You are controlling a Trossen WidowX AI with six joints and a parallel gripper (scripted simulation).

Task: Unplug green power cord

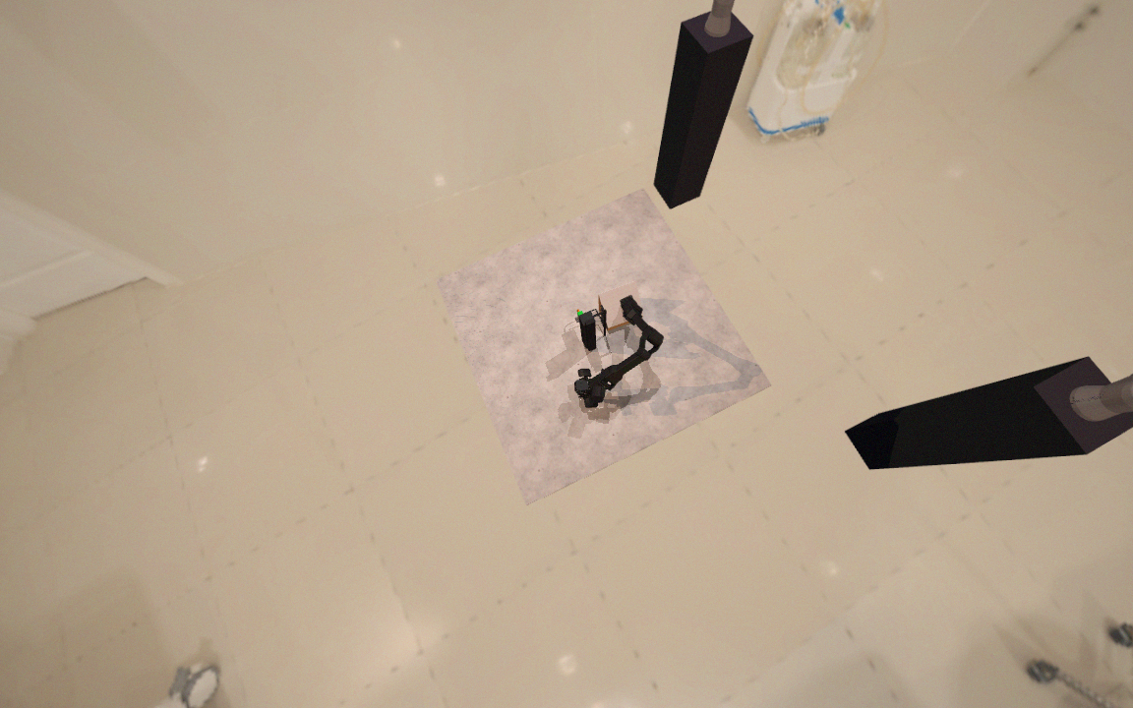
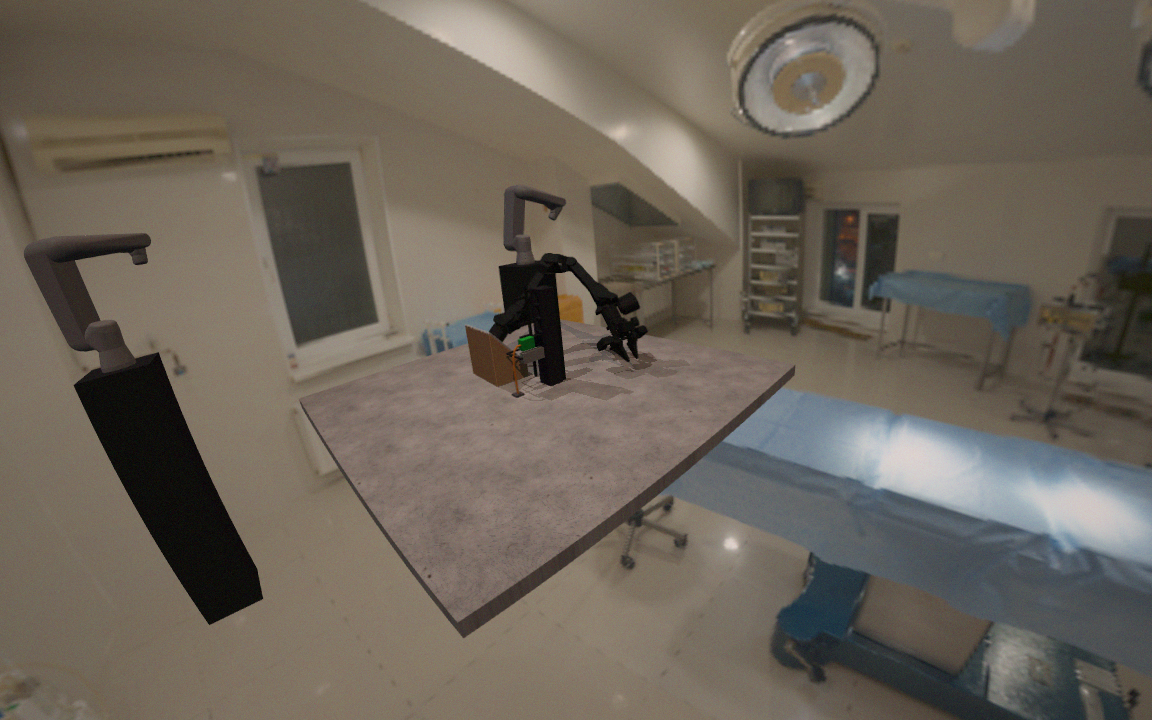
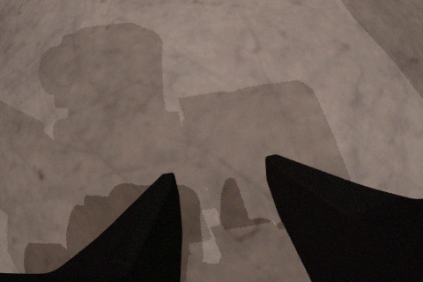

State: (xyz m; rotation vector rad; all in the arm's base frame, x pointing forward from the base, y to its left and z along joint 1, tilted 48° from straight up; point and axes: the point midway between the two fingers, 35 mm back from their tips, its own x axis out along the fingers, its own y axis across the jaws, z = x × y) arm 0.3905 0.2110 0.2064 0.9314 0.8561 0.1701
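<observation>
The green plug is 290 mm to the right of my gripper tip, 170 mm behind it and 130 mm above it. Also, from my gripper tip: black post 190 mm to the right, 160 mm behind, 140 mm above.
</observation>
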